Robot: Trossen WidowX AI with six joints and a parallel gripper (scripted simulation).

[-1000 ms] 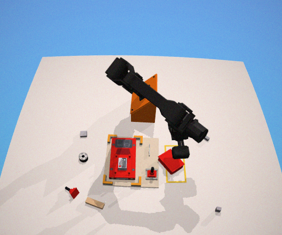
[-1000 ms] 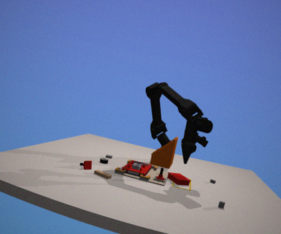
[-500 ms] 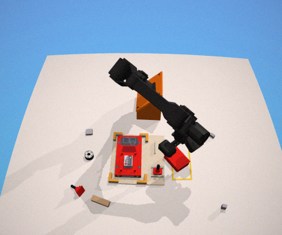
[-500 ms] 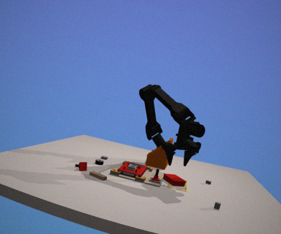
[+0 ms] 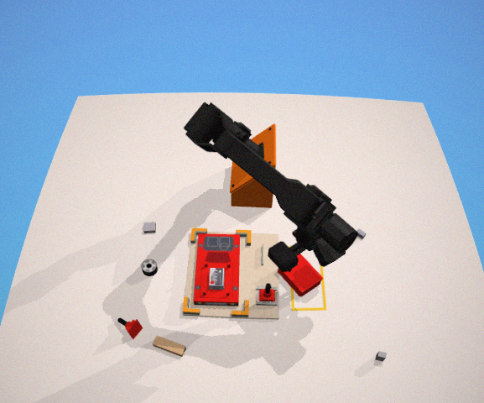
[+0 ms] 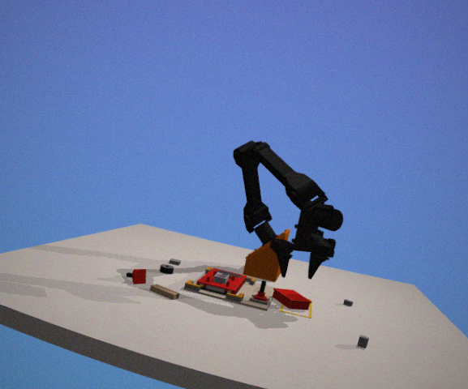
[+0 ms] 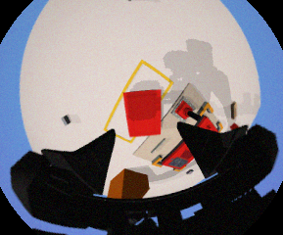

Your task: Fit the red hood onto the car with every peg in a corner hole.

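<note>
My gripper tip is now 6 cm above the red hood. The rest, counted from my gripper tip: grey engine block: 20 cm to the right, 5 cm below, 2 cm ahead; black wheel: 38 cm to the right, 7 cm below, 2 cm behind; wooden block: 31 cm to the right, 20 cm ahead, 7 cm below.
</note>
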